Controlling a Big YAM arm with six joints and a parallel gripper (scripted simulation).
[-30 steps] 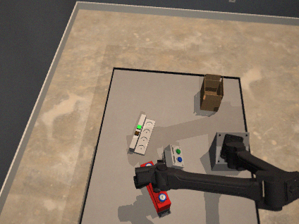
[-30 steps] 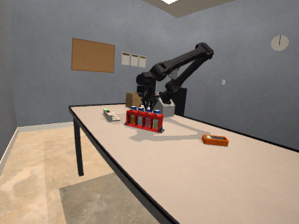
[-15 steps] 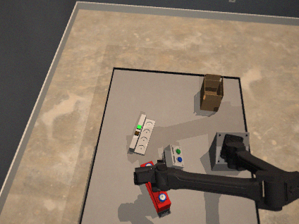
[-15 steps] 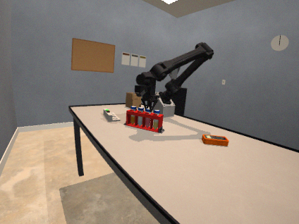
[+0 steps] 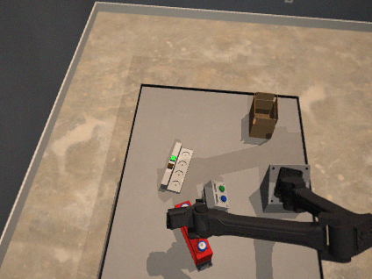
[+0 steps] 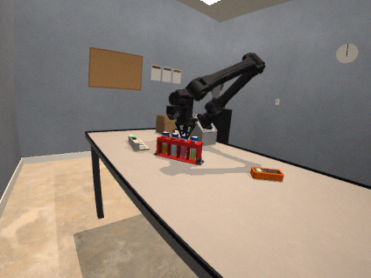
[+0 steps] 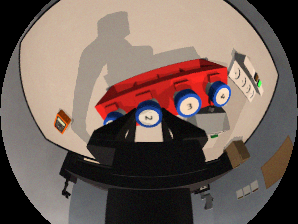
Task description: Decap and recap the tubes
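The blue key is 17 cm to the right of my hand, 9 cm behind it and 5 cm below it. From my hand the other things lie so: green key (22 cm to the right, 8 cm behind, 5 cm below); key housing (19 cm to the right, 7 cm behind, 6 cm below); blue tube cap (9 cm to the right, 5 cm ahead).
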